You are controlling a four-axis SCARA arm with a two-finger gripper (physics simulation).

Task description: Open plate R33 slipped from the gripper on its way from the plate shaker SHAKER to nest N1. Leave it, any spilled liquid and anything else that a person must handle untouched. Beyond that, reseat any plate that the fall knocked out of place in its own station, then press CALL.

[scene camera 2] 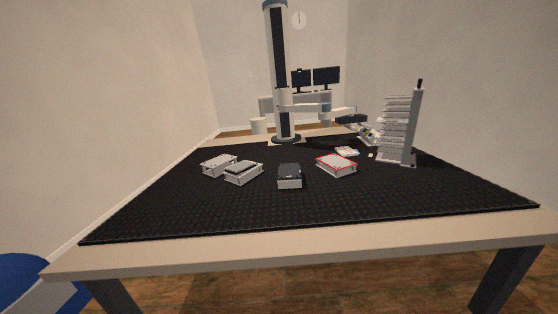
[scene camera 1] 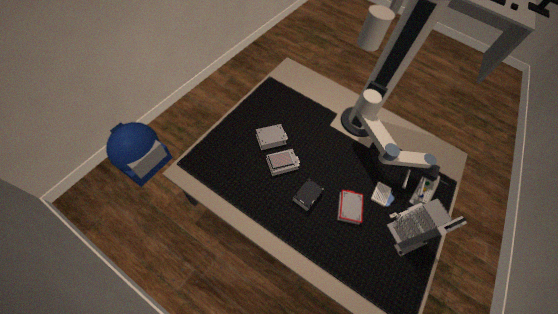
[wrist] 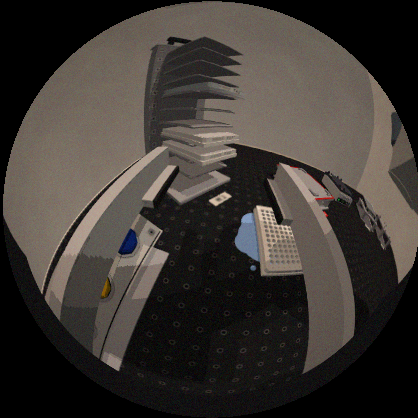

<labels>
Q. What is my gripper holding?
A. Nothing.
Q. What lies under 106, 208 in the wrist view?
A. My gripper.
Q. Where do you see a button panel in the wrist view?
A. At 132, 275
</labels>
